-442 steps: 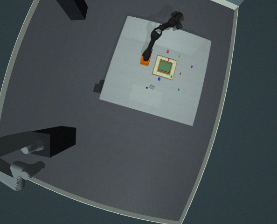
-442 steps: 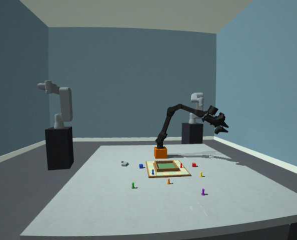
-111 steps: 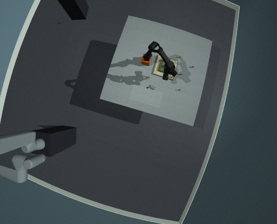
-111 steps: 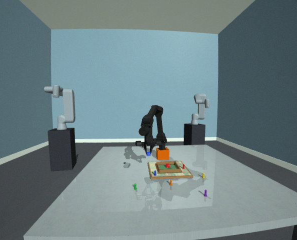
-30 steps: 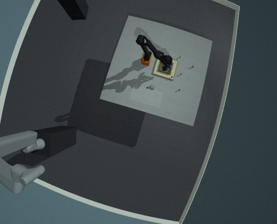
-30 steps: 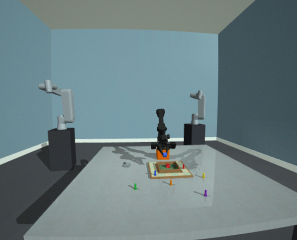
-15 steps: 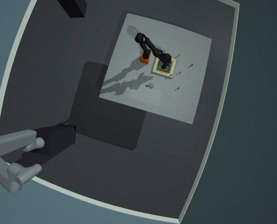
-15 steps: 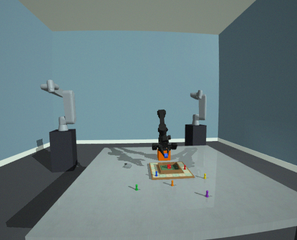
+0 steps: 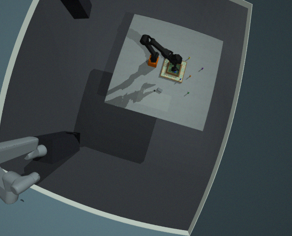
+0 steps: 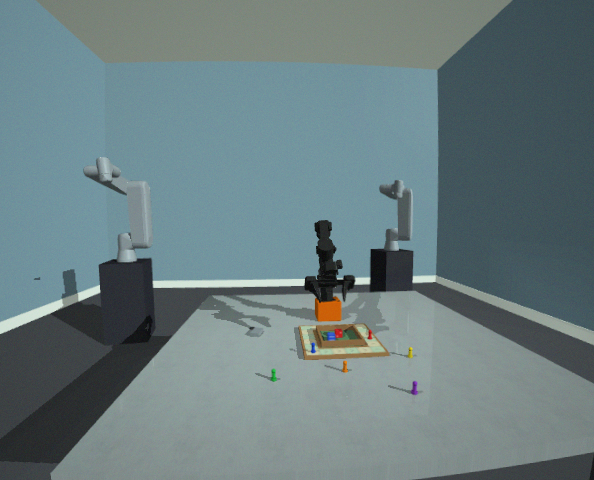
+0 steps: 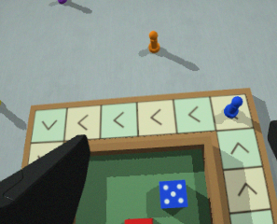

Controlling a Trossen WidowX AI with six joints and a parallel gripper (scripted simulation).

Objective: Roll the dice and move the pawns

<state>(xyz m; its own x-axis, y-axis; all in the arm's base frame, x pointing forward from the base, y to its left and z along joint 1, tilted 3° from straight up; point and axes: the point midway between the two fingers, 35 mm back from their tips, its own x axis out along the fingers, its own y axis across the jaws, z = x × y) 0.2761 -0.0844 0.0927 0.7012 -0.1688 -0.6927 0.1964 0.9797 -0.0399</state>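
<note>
Right now the red pawn is 150 mm to the left of my gripper tip, 140 mm below it and 10 mm ahead of it. Round my gripper tip: green tray (160 mm below, 40 mm to the left, 30 mm behind); then blue die (140 mm below, 20 mm behind); then red die (140 mm below, 40 mm to the left, 40 mm behind).
</note>
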